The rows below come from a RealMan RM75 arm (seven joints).
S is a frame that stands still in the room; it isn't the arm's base.
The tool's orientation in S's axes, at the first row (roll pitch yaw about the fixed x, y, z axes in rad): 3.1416 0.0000 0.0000
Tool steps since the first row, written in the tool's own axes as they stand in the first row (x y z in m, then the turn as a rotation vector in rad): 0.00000 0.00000 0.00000 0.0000 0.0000 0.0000; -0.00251 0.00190 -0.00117 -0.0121 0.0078 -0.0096; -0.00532 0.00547 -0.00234 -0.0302 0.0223 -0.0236; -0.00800 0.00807 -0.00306 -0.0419 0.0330 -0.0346; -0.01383 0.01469 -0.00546 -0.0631 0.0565 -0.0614
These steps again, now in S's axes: 0.00000 0.00000 0.00000 0.0000 0.0000 0.0000; -0.00251 -0.00190 0.00117 -0.0121 -0.0078 0.0096; -0.00532 -0.00547 0.00234 -0.0302 -0.0223 0.0236; -0.00800 -0.00807 0.00306 -0.0419 -0.0330 0.0346; -0.01383 -0.01469 0.00546 -0.0631 -0.0565 0.0614
